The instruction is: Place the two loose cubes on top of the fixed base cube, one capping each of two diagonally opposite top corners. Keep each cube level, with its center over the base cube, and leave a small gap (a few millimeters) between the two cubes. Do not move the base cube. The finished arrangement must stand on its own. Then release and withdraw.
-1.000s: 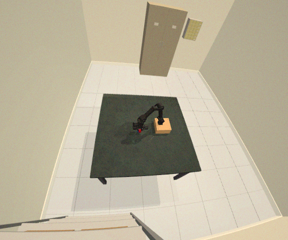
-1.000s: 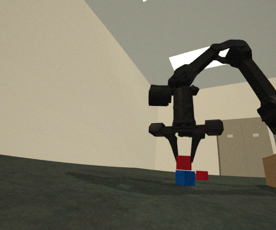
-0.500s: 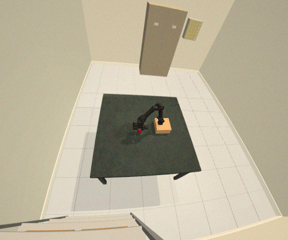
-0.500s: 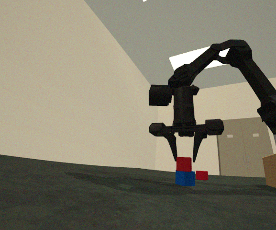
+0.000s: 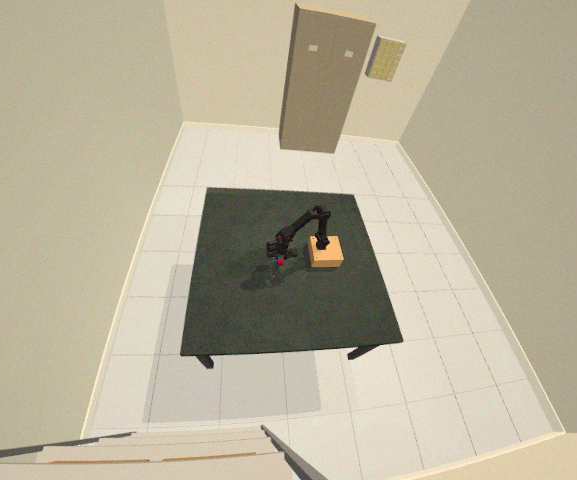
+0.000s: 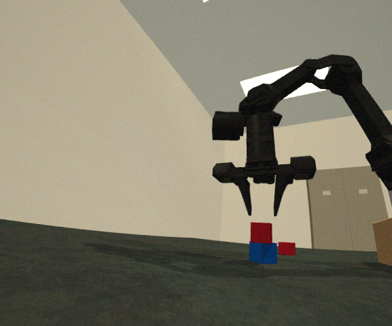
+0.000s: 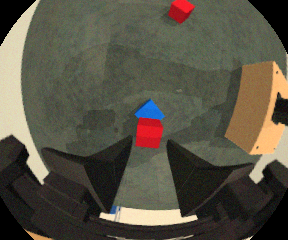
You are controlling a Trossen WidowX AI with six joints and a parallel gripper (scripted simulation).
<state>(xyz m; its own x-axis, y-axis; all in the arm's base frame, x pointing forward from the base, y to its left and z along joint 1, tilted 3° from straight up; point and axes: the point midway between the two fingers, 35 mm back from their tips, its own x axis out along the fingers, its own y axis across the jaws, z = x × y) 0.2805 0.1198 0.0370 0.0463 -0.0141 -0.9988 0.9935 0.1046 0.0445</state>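
My gripper tip is 30 mm above the red cube. Also, from my gripper tip: blue cube: 60 mm below, 20 mm to the right.
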